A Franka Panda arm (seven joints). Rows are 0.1 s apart.
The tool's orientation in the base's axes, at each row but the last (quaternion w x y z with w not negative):
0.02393, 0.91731, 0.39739, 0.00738
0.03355, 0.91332, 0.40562, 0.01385
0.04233, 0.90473, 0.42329, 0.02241
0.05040, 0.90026, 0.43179, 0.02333
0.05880, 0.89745, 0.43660, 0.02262
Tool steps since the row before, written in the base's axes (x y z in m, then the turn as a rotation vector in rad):
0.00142, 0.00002, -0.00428, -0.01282, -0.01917, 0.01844
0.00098, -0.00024, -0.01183, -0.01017, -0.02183, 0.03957
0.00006, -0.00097, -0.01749, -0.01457, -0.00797, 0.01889
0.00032, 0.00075, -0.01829, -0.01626, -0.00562, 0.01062
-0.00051, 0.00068, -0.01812, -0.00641, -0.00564, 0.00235
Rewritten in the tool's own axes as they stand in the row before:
0.00101, 0.00081, 0.00432, -0.02285, 0.00467, -0.01811
0.00050, 0.00003, 0.01186, -0.02309, 0.00994, -0.03891
-0.00079, -0.00101, 0.01747, -0.01536, -0.00424, -0.01946
0.00081, -0.00225, 0.01815, -0.01458, -0.00793, -0.01155
0.00041, -0.00308, 0.01787, -0.00842, -0.00126, -0.00244

